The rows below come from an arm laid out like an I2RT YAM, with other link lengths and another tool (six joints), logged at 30 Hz.
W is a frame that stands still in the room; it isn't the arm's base.
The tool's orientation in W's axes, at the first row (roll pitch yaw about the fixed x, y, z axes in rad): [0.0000, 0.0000, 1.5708]
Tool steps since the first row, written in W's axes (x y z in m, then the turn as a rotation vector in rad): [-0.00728, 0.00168, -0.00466, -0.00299, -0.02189, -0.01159]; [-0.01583, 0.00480, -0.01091, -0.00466, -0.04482, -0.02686]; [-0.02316, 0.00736, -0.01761, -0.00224, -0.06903, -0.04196]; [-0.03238, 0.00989, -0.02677, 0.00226, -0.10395, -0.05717]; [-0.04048, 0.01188, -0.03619, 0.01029, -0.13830, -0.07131]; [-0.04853, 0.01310, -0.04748, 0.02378, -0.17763, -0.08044]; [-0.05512, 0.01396, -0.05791, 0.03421, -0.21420, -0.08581]
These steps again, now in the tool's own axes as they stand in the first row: [0.00168, 0.00728, -0.00466, -0.02189, 0.00299, -0.01159]; [0.00480, 0.01583, -0.01091, -0.04482, 0.00466, -0.02686]; [0.00736, 0.02316, -0.01761, -0.06903, 0.00224, -0.04196]; [0.00989, 0.03238, -0.02677, -0.10395, -0.00226, -0.05717]; [0.01188, 0.04048, -0.03619, -0.13830, -0.01029, -0.07131]; [0.01310, 0.04853, -0.04748, -0.17763, -0.02378, -0.08044]; [0.01396, 0.05512, -0.05791, -0.21420, -0.03421, -0.08581]
